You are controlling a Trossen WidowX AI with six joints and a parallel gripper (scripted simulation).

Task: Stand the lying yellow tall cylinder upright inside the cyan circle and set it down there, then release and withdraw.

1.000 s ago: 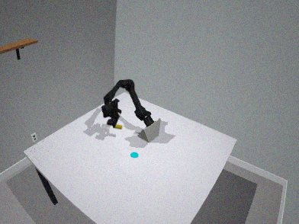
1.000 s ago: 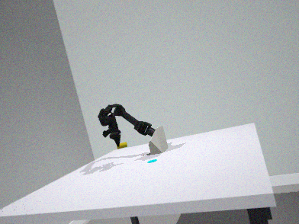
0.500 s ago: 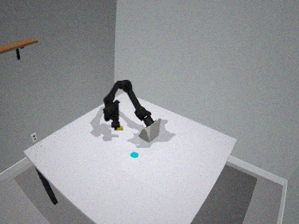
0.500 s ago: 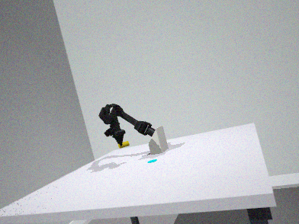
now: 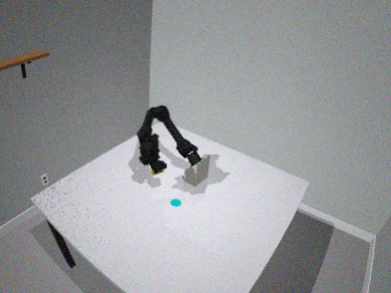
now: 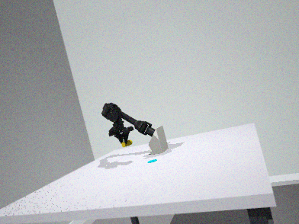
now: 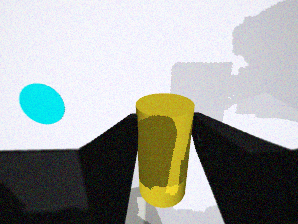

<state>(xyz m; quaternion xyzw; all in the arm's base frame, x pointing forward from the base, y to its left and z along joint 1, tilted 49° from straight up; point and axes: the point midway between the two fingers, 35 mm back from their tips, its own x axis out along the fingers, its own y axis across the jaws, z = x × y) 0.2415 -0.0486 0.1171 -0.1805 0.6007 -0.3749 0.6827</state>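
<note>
Right now my gripper tip is 16 cm to the right of the cyan circle and 13 cm above it. Also, from my gripper tip: yellow cylinder: 2 cm behind, 1 cm to the left.
</note>
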